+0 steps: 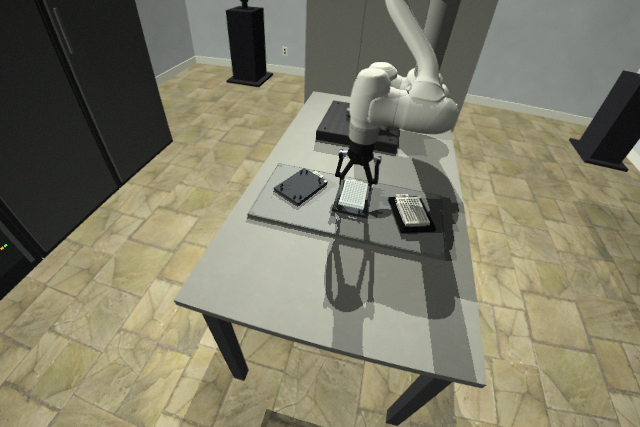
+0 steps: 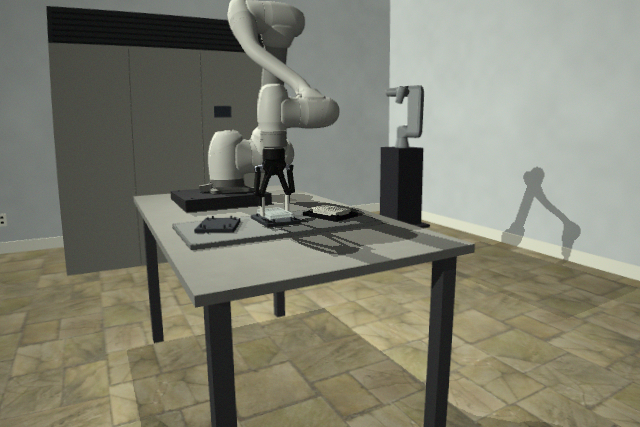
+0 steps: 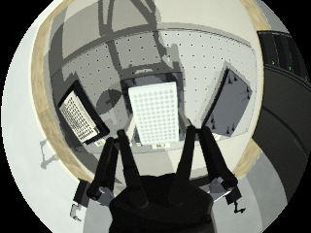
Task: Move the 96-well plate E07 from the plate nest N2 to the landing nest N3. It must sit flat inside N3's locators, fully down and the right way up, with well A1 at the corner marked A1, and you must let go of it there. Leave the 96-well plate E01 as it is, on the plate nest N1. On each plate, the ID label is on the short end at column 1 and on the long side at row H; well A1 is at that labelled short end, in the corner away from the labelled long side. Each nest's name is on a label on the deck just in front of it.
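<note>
Now: the landing nest N3 40 mm below my hand. Round my hand: plate nest N2: 200 mm to the right, 40 mm below.
</note>
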